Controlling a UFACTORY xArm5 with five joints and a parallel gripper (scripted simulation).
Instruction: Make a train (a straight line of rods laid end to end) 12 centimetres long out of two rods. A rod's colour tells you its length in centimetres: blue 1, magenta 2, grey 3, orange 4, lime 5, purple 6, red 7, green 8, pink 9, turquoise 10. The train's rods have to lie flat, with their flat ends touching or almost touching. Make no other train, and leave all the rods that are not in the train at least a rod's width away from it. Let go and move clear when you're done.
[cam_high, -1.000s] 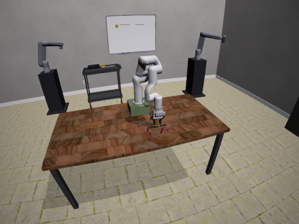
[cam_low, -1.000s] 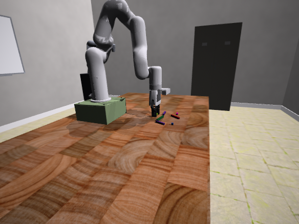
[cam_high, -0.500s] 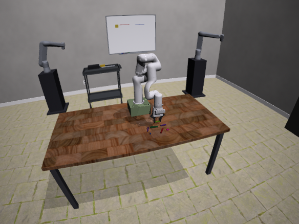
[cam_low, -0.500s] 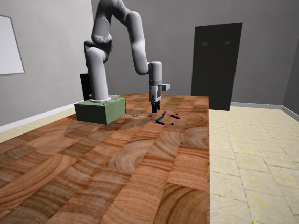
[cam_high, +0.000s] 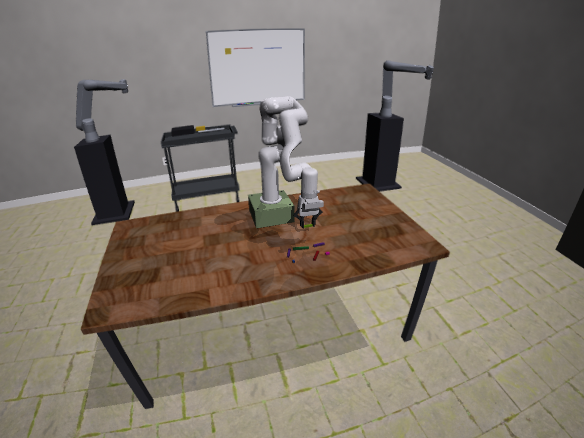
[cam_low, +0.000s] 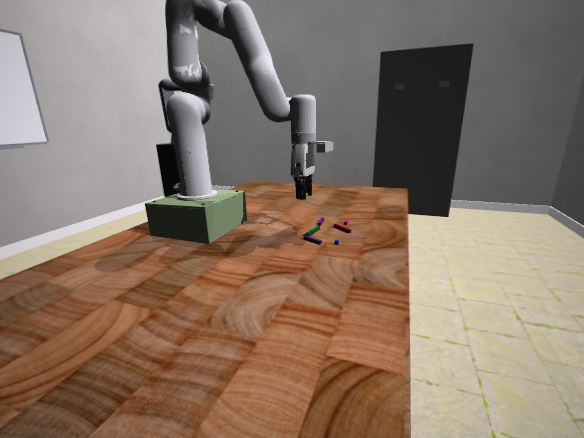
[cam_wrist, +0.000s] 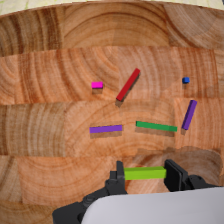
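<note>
My hand is 11 cm above the green rod, 5 cm to the left of it and 5 cm short of it. Round my hand: magenta rod 13 cm ahead, 11 cm below, 6 cm to the left; then red rod 13 cm ahead, 11 cm below; then lime rod 2 cm below.
</note>
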